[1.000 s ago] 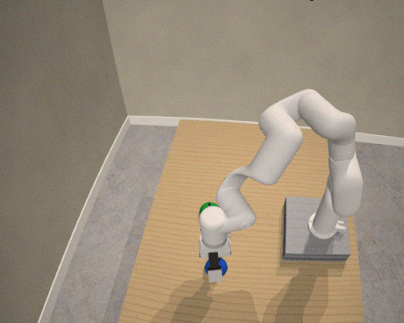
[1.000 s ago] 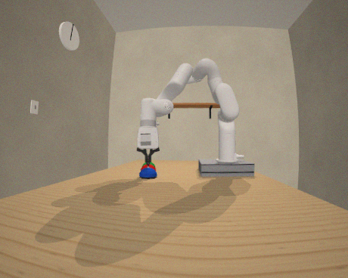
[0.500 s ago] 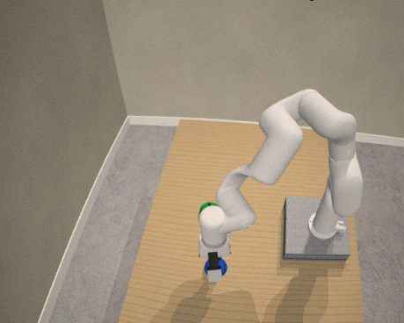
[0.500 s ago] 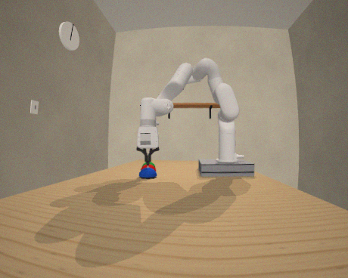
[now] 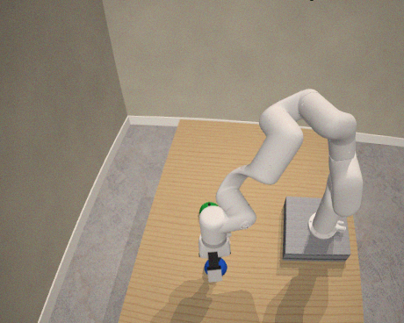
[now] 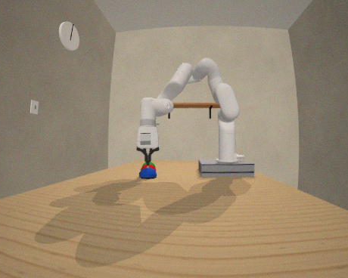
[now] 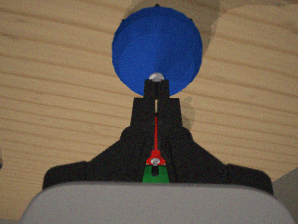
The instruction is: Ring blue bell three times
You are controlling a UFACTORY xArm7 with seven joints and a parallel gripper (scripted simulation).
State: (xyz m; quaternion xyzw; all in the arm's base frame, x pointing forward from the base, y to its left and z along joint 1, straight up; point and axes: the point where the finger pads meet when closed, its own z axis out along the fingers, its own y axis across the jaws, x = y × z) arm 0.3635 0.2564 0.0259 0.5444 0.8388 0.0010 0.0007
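Now: the blue bell 5 cm below my hand. From my hand the other things lie so: green bell (11 cm ahead, 24 cm to the right, 5 cm below); red bell (5 cm ahead, 12 cm to the right, 5 cm below).
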